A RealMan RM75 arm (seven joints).
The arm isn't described. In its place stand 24 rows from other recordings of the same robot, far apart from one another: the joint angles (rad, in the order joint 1, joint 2, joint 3, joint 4, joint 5, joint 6, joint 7), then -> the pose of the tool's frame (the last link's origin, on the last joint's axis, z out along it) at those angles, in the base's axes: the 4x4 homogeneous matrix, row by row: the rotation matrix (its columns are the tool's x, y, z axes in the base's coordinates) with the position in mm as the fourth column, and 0 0 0 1 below.
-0.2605, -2.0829, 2.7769, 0.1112, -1.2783, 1.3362, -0.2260 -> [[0.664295 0.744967 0.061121 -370.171], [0.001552 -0.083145 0.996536 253.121], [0.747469 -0.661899 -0.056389 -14.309], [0 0 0 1]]
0.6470, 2.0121, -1.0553, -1.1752, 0.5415, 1.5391, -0.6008 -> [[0.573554 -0.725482 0.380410 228.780], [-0.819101 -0.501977 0.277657 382.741], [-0.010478 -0.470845 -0.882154 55.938], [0 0 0 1]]
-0.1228, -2.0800, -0.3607, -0.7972, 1.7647, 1.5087, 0.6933 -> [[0.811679 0.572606 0.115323 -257.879], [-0.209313 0.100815 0.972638 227.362], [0.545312 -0.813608 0.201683 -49.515], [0 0 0 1]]
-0.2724, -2.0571, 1.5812, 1.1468, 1.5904, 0.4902, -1.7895 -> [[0.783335 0.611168 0.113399 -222.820], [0.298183 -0.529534 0.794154 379.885], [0.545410 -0.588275 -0.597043 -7.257], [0 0 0 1]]
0.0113, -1.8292, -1.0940, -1.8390, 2.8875, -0.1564, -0.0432 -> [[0.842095 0.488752 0.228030 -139.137], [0.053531 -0.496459 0.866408 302.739], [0.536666 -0.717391 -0.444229 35.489], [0 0 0 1]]
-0.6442, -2.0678, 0.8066, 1.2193, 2.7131, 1.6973, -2.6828 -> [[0.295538 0.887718 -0.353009 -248.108], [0.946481 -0.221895 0.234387 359.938], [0.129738 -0.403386 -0.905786 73.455], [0 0 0 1]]
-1.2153, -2.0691, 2.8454, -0.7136, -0.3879, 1.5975, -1.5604 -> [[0.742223 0.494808 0.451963 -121.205], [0.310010 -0.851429 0.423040 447.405], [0.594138 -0.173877 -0.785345 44.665], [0 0 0 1]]
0.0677, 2.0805, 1.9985, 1.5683, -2.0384, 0.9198, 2.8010 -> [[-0.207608 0.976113 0.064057 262.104], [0.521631 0.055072 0.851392 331.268], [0.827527 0.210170 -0.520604 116.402], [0 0 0 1]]
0.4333, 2.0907, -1.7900, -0.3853, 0.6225, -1.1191, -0.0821 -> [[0.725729 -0.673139 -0.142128 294.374], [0.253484 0.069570 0.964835 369.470], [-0.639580 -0.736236 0.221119 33.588], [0 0 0 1]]
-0.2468, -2.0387, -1.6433, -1.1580, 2.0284, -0.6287, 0.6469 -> [[0.511181 0.852095 -0.112372 -269.879], [0.630734 -0.283101 0.722515 365.808], [0.583839 -0.440213 -0.682161 1.249], [0 0 0 1]]
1.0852, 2.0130, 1.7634, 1.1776, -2.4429, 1.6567, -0.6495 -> [[0.903397 -0.236683 0.357569 32.460], [-0.308646 -0.937785 0.159051 394.758], [0.297678 -0.254049 -0.920243 -2.439], [0 0 0 1]]
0.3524, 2.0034, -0.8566, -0.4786, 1.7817, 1.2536, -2.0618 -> [[0.669751 -0.665532 -0.329394 329.236], [-0.197364 -0.587158 0.785043 329.430], [-0.715878 -0.460773 -0.524602 36.997], [0 0 0 1]]
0.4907, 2.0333, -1.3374, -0.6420, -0.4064, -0.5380, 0.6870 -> [[0.665843 -0.738424 -0.106688 273.260], [-0.058879 -0.194556 0.979123 433.906], [-0.743765 -0.645660 -0.173022 52.344], [0 0 0 1]]
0.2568, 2.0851, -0.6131, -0.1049, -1.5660, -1.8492, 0.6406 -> [[0.466138 -0.541815 -0.699394 296.070], [0.006179 -0.788520 0.614978 205.833], [-0.884690 -0.290987 -0.364211 -24.960], [0 0 0 1]]
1.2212, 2.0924, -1.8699, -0.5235, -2.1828, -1.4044, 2.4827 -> [[0.700024 -0.378996 0.605251 117.660], [-0.349663 -0.920907 -0.172238 351.761], [0.622658 -0.091063 -0.777178 -116.415], [0 0 0 1]]
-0.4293, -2.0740, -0.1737, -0.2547, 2.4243, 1.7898, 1.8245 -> [[0.076665 -0.503481 0.860598 -215.212], [-0.650123 0.629174 0.426005 226.650], [-0.755951 -0.592155 -0.279089 -66.797], [0 0 0 1]]
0.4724, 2.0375, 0.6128, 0.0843, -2.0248, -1.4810, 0.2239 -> [[0.640802 -0.685259 -0.346111 309.729], [0.322359 -0.168992 0.931411 329.280], [-0.696747 -0.708423 0.112609 34.459], [0 0 0 1]]
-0.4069, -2.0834, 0.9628, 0.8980, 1.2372, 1.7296, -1.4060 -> [[0.482154 0.240847 0.842330 -177.225], [-0.022766 -0.957700 0.286866 316.746], [0.875791 -0.157490 -0.456276 66.816], [0 0 0 1]]
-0.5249, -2.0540, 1.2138, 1.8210, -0.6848, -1.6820, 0.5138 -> [[0.839934 0.496834 -0.218327 -120.823], [0.536661 -0.700630 0.470227 339.764], [0.080658 -0.512127 -0.855114 85.541], [0 0 0 1]]
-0.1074, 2.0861, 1.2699, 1.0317, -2.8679, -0.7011, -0.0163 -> [[0.733055 -0.675872 -0.076336 296.027], [0.030857 -0.079069 0.996391 283.496], [-0.679469 -0.732765 -0.037107 9.398], [0 0 0 1]]
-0.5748, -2.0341, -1.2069, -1.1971, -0.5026, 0.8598, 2.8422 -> [[0.523607 0.776098 -0.351435 -174.947], [0.812683 -0.331189 0.479438 367.268], [0.255699 -0.536643 -0.804135 -86.213], [0 0 0 1]]
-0.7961, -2.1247, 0.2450, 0.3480, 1.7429, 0.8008, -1.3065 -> [[0.414027 0.902730 0.116875 -266.058], [0.332441 -0.269485 0.903804 443.989], [0.847387 -0.335345 -0.411678 1.806], [0 0 0 1]]
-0.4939, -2.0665, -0.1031, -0.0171, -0.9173, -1.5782, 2.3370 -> [[0.442115 0.631715 0.636766 -267.532], [0.183633 -0.758627 0.625111 283.846], [0.877960 -0.159439 -0.451404 -49.283], [0 0 0 1]]
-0.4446, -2.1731, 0.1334, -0.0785, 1.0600, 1.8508, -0.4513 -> [[0.267089 0.889154 0.371575 -285.274], [-0.551479 -0.175176 0.815588 276.418], [0.790275 -0.422750 0.443562 27.281], [0 0 0 1]]
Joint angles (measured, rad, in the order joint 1, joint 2, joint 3, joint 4, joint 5, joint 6, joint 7), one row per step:
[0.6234 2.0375 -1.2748 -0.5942 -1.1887 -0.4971 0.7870]
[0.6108 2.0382 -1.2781 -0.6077 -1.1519 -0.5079 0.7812]
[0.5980 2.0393 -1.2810 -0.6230 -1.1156 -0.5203 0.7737]
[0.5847 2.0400 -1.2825 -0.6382 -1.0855 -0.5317 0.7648]
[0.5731 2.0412 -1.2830 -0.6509 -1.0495 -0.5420 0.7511]
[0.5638 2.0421 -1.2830 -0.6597 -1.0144 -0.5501 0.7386]
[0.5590 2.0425 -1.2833 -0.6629 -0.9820 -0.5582 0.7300]
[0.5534 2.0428 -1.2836 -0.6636 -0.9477 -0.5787 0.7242]
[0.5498 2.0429 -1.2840 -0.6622 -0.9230 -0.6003 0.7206]
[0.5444 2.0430 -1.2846 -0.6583 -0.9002 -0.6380 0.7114]
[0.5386 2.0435 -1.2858 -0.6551 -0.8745 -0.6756 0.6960]
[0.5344 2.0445 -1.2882 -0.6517 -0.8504 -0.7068 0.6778]
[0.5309 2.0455 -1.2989 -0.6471 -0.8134 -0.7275 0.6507]
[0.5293 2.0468 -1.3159 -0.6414 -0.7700 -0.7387 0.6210]
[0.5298 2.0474 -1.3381 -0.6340 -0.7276 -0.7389 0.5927]
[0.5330 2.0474 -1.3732 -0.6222 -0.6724 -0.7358 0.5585]
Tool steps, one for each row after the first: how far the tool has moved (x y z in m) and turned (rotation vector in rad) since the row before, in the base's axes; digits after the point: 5 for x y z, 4 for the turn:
[-0.00106 -0.00137 0.00253 0.0118 0.0317 0.0032]
[-0.00170 -0.00137 0.00274 0.0124 0.0308 0.0069]
[-0.00093 -0.00154 0.00303 0.0125 0.0237 0.0072]
[-0.00106 -0.00122 0.00315 0.0153 0.0252 0.0066]
[-0.00056 -0.00095 0.00293 0.0148 0.0245 0.0032]
[-0.00084 -0.00044 0.00209 0.0108 0.0248 0.0021]
[-0.00144 -0.00133 0.00151 0.0060 0.0330 0.0086]
[-0.00160 -0.00131 0.00071 0.0016 0.0262 0.0111]
[-0.00226 -0.00277 -0.00016 -0.0033 0.0244 0.0244]
[-0.00246 -0.00285 0.00018 0.0004 0.0215 0.0268]
[-0.00240 -0.00239 -0.00007 0.0024 0.0154 0.0244]
[-0.00203 -0.00191 -0.00063 0.0067 0.0121 0.0186]
[-0.00198 -0.00128 -0.00151 0.0074 0.0099 0.0126]
[-0.00116 -0.00064 -0.00259 0.0044 0.0036 0.0043]
[-0.00174 -0.00062 -0.00471 0.0001 0.0018 0.0038]

